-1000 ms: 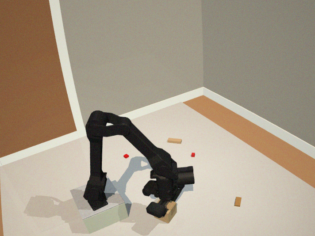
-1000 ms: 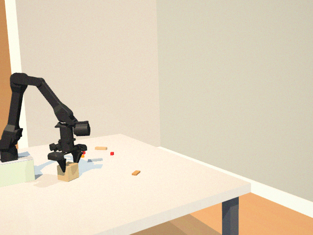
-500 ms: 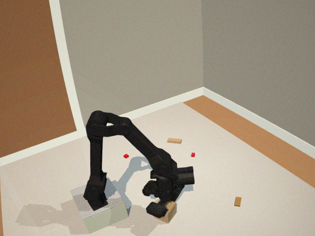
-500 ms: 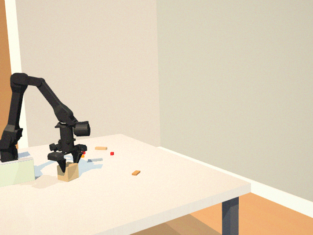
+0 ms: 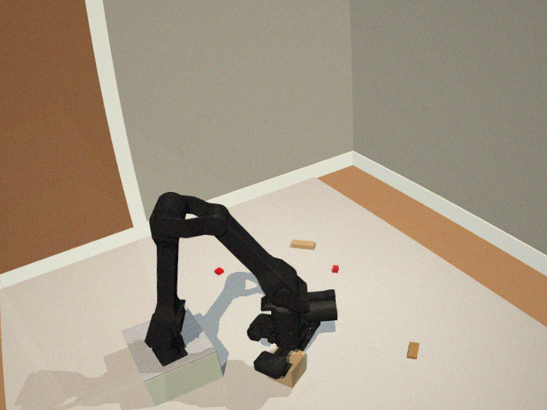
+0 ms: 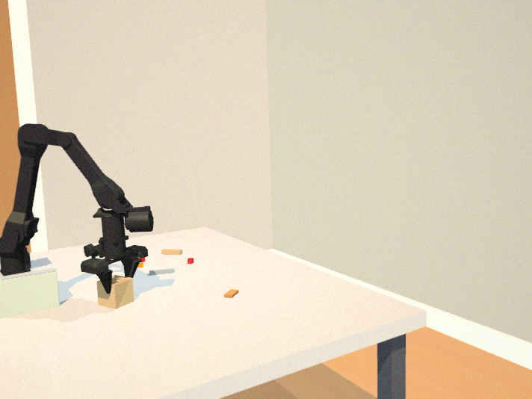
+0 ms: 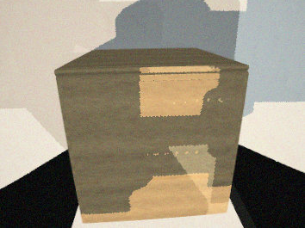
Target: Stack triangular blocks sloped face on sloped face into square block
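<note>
Now: the tan triangular block 1 cm to the right of my gripper tip and 1 cm above it. Round my gripper tip: grey bar: 21 cm ahead, 18 cm to the left, 3 cm below; orange cube: 18 cm ahead, 30 cm to the left, 4 cm below; tan bar: 34 cm ahead, 39 cm to the left, 3 cm below.
</note>
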